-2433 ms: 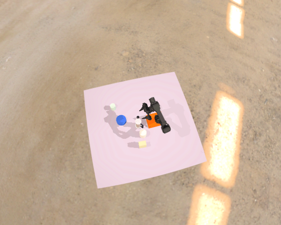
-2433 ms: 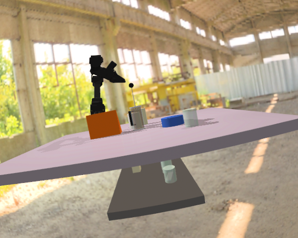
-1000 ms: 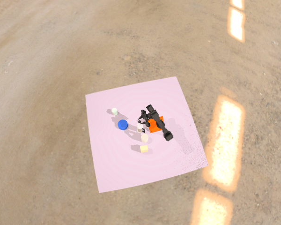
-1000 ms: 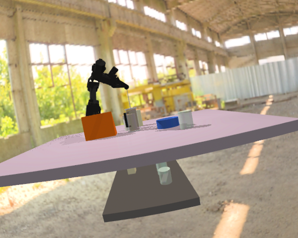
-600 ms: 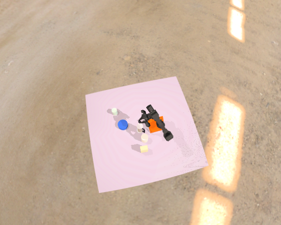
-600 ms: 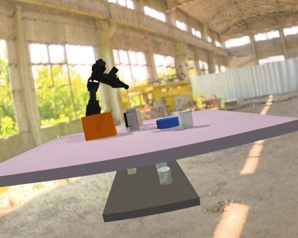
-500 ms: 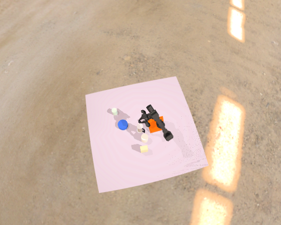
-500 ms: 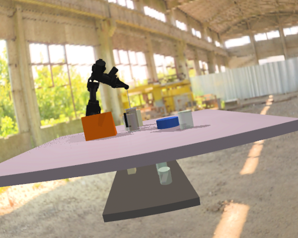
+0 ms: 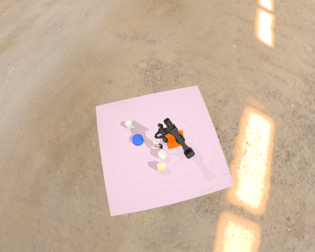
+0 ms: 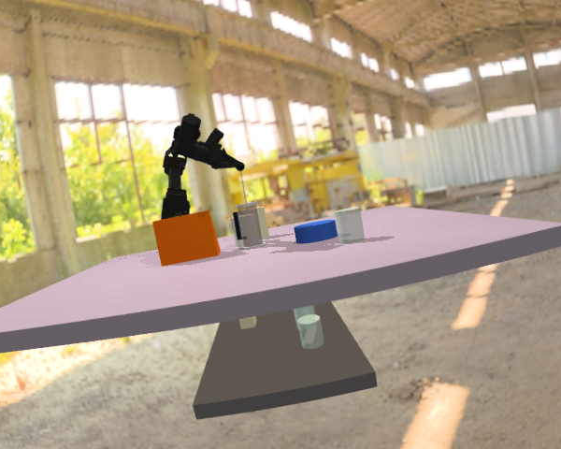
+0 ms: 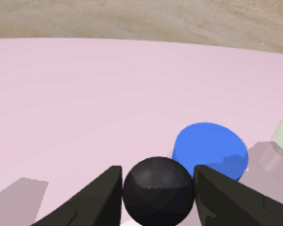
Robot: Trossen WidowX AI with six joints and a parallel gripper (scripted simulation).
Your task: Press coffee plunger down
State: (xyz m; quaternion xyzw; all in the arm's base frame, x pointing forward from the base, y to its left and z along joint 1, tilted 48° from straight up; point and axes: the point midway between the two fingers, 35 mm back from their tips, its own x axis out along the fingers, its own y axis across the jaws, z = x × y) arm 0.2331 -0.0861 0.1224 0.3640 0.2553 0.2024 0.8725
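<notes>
The coffee press is 2 cm behind my gripper tip, 1 cm to the left of it and 13 cm below it. The rest, counted from my gripper tip: blue disc: 18 cm ahead, 9 cm to the right, 23 cm below; white cylinder: 5 cm behind, 12 cm to the left, 21 cm below.
</notes>
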